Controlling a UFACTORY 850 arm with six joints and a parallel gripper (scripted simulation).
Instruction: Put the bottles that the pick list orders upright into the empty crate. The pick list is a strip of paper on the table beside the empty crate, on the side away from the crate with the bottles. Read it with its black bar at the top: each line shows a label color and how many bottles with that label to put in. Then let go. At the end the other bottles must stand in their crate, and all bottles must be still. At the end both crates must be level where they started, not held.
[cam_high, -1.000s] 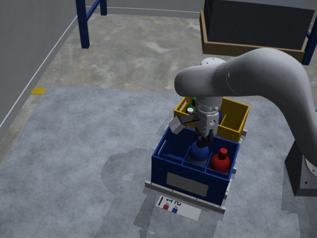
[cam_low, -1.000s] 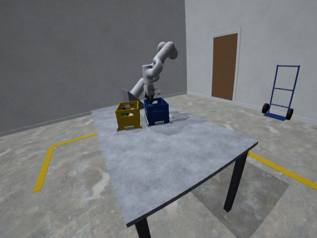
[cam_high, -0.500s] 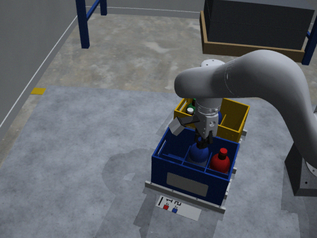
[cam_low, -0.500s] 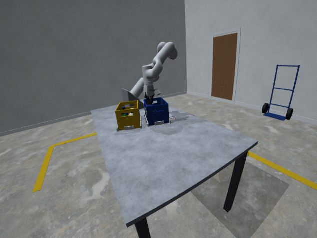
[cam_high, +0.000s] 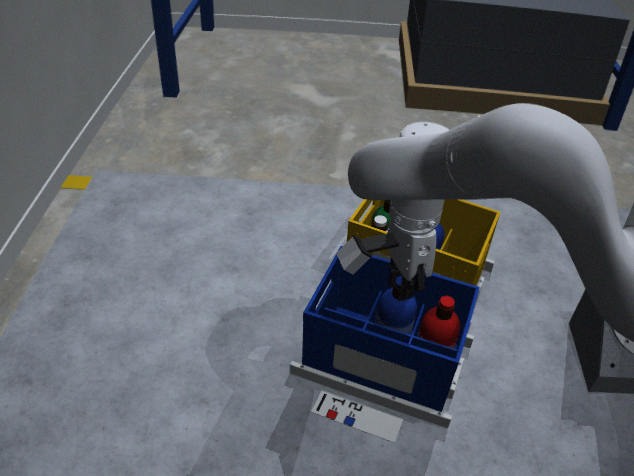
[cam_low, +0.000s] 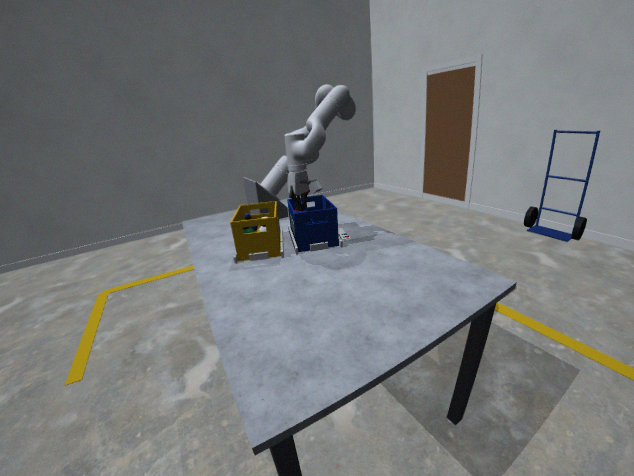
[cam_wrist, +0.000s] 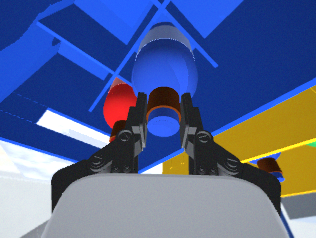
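The blue crate lies 20 mm ahead of my hand, 40 mm to the left of it and 90 mm below it. The rest, counted from my hand: white-capped bottle: 30 mm ahead, 190 mm to the right, 90 mm below; then yellow crate: 70 mm behind, 200 mm to the right, 90 mm below; then red-label bottle: 80 mm behind, 30 mm to the left, 90 mm below.
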